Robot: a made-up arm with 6 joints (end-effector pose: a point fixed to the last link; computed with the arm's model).
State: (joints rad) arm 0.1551 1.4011 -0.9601 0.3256 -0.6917 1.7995
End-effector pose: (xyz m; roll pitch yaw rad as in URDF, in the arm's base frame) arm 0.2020 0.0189 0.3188 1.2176 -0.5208 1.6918
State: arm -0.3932 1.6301 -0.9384 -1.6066 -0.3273 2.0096
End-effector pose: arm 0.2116 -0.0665 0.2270 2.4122 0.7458 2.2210
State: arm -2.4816 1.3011 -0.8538 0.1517 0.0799 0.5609
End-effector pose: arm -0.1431 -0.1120 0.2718 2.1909 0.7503 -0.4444
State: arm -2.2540 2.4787 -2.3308 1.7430 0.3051 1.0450
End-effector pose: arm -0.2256 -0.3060 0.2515 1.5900 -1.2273 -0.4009
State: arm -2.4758 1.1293 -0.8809 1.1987 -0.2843 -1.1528
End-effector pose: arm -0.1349 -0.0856 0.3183 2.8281 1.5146 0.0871
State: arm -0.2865 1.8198 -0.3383 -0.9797 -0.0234 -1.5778
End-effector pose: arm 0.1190 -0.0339 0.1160 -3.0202 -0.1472 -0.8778
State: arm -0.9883 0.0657 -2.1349 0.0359 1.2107 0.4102
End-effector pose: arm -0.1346 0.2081 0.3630 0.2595 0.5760 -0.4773
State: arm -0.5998 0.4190 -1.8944 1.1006 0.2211 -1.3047
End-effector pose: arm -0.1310 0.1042 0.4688 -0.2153 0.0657 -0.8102
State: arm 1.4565 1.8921 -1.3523 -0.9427 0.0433 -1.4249
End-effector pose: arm 0.0347 0.2829 0.2381 -2.2171 -0.7023 0.2997
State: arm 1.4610 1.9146 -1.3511 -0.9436 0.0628 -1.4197
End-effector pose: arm 0.0345 0.2843 0.2308 -2.2605 -0.6910 0.3158
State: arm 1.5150 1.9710 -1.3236 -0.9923 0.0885 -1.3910
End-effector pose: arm 0.0206 0.2864 0.2087 -2.3884 -0.6736 0.4411
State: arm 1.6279 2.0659 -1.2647 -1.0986 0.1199 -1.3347
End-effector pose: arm -0.0096 0.2830 0.1708 -2.6030 -0.6346 0.6906
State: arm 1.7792 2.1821 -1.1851 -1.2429 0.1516 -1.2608
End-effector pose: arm -0.0474 0.2667 0.1265 -2.8424 -0.5589 1.0059
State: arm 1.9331 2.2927 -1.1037 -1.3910 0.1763 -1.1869
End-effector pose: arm -0.0794 0.2395 0.0880 -3.0352 -0.4569 1.3033
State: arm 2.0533 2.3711 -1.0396 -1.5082 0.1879 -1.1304
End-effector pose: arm -0.0987 0.2132 0.0634 3.1354 -0.3646 1.5205
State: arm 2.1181 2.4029 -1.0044 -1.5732 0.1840 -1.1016
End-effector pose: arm -0.1075 0.1982 0.0536 3.0972 -0.3143 1.6343
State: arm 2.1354 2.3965 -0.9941 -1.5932 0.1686 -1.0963
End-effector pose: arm -0.1111 0.1947 0.0543 3.1060 -0.3063 1.6671
